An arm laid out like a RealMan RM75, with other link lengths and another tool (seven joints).
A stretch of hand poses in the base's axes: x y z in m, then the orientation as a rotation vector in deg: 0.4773 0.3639 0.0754 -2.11 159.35 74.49; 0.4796 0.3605 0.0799 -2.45 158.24 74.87; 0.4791 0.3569 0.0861 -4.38 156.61 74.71; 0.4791 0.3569 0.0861 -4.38 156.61 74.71; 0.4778 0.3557 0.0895 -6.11 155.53 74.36; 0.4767 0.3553 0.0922 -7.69 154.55 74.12; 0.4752 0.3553 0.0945 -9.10 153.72 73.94; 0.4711 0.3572 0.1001 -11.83 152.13 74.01; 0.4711 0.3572 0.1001 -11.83 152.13 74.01; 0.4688 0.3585 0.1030 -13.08 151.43 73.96; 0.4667 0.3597 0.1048 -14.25 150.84 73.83; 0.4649 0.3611 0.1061 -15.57 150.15 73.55; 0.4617 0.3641 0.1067 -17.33 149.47 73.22; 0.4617 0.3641 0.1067 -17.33 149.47 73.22; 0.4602 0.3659 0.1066 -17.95 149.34 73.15; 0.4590 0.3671 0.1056 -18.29 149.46 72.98; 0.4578 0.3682 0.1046 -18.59 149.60 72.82; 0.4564 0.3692 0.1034 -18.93 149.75 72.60; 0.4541 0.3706 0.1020 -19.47 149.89 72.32
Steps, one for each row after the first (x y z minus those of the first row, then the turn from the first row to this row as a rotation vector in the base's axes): 0.0023 -0.0034 0.0045 0.53 -0.86 -0.13; 0.0018 -0.0070 0.0107 0.87 -2.77 0.41; 0.0018 -0.0070 0.0107 0.87 -2.77 0.41; 0.0005 -0.0082 0.0141 0.94 -4.23 1.02; -0.0006 -0.0086 0.0168 1.05 -5.53 1.60; -0.0021 -0.0086 0.0191 1.15 -6.62 2.16; -0.0062 -0.0067 0.0247 1.61 -8.54 3.36; -0.0062 -0.0067 0.0247 1.61 -8.54 3.36; -0.0085 -0.0054 0.0276 1.76 -9.42 3.92; -0.0106 -0.0042 0.0294 1.83 -10.21 4.45; -0.0124 -0.0028 0.0307 1.84 -11.18 5.03; -0.0156 0.0002 0.0313 1.80 -12.23 5.90; -0.0156 0.0002 0.0313 1.80 -12.23 5.90; -0.0171 0.0020 0.0312 1.78 -12.49 6.26; -0.0183 0.0032 0.0302 1.63 -12.53 6.49; -0.0195 0.0043 0.0292 1.48 -12.53 6.70; -0.0209 0.0053 0.0280 1.29 -12.56 6.93; -0.0232 0.0067 0.0266 1.07 -12.65 7.28
